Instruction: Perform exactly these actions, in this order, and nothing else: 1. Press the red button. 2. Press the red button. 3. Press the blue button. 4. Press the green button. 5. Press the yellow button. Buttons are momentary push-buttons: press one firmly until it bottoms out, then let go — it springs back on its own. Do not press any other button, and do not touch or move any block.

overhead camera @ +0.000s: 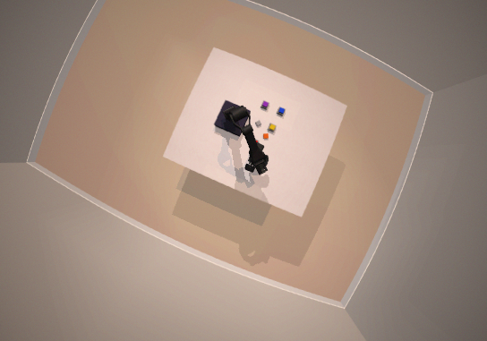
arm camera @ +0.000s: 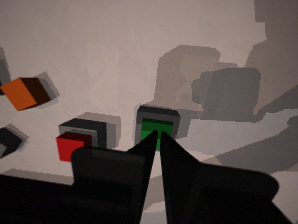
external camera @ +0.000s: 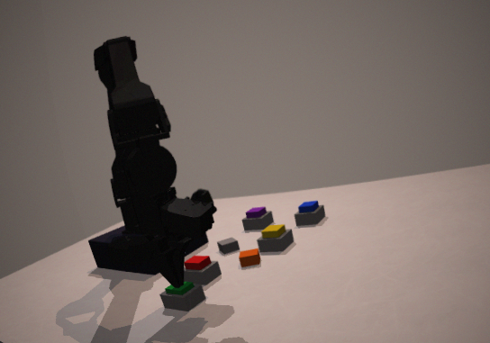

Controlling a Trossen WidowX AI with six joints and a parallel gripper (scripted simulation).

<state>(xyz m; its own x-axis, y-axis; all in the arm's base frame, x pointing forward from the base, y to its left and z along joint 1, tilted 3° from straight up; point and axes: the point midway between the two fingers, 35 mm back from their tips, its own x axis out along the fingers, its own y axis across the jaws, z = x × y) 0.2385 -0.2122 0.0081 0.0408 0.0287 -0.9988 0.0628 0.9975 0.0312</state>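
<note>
Now: the green button 10 mm below my gripper tip. Round my gripper tip: red button: 30 mm behind, 100 mm to the left; small grey block: 50 mm behind, 240 mm to the left, 20 mm below; orange block: 30 mm ahead, 170 mm to the left, 20 mm below.
</note>
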